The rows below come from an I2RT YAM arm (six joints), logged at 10 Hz.
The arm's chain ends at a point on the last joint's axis. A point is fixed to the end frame.
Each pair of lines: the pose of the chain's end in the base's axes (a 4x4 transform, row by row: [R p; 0 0 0 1], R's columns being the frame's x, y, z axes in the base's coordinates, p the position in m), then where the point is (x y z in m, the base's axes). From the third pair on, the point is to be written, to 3 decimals.
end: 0.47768 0.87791 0.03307 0.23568; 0.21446 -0.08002 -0.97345 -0.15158; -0.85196 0.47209 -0.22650 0.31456; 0 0 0 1
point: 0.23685 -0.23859 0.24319
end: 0.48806 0.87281 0.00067 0.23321; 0.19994 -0.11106 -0.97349 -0.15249; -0.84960 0.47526 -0.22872 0.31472; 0 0 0 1
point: 0.23169 -0.23932 0.24315
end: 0.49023 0.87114 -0.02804 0.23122; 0.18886 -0.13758 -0.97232 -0.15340; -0.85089 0.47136 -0.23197 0.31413; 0 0 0 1
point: 0.227 -0.240 0.242
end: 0.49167 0.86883 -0.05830 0.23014; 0.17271 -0.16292 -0.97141 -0.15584; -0.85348 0.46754 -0.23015 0.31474; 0 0 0 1
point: 0.223 -0.242 0.243
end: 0.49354 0.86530 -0.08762 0.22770; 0.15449 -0.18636 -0.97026 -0.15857; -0.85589 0.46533 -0.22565 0.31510; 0 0 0 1
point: 0.218 -0.245 0.244
